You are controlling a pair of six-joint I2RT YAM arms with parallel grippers.
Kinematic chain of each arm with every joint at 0, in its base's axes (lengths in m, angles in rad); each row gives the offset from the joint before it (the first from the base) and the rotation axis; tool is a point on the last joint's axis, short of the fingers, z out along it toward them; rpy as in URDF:
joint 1: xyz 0 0 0.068 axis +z
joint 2: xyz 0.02 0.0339 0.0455 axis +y
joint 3: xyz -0.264 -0.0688 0 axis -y
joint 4: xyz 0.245 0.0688 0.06 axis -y
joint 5: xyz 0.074 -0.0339 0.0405 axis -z
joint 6: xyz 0.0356 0 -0.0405 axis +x
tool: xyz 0 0 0 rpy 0 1.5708 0
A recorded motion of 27 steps. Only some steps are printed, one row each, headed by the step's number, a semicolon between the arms.
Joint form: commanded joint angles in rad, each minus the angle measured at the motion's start. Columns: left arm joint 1, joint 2, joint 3, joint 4, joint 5, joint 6; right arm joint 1, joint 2, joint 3, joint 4, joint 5, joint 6.
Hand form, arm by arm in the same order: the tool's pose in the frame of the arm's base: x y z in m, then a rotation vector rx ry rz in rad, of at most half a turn. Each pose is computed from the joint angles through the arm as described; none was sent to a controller.
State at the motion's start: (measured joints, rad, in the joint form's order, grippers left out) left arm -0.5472 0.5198 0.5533 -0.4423 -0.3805 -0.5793; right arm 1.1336 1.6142 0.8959 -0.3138 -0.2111 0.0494
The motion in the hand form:
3: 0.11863 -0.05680 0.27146 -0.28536 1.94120 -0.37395; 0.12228 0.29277 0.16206 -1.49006 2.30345 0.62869
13: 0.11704 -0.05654 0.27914 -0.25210 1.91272 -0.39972; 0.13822 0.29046 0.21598 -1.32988 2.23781 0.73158
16: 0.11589 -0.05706 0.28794 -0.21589 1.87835 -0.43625; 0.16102 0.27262 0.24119 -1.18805 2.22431 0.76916
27: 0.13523 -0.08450 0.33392 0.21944 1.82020 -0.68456; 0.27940 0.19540 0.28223 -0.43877 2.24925 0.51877
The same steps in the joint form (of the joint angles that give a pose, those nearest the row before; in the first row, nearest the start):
3: -0.0001 -0.0059 0.0024 -0.0025 -0.0001 -0.0067; 0.0210 0.0353 0.0158 0.0077 0.0273 0.0066
13: 0.0011 -0.0173 0.0172 0.0123 0.0227 0.0196; -0.0290 -0.0689 0.1020 -0.0364 0.0111 0.0530
16: 0.0007 -0.0243 0.0339 0.0366 0.0523 0.0434; -0.1214 -0.1320 0.1243 -0.0484 -0.0138 0.0701
27: 0.0001 0.1493 0.1963 0.1517 0.4317 0.2308; -0.5294 -0.1032 0.2684 -0.0089 0.1528 0.1977

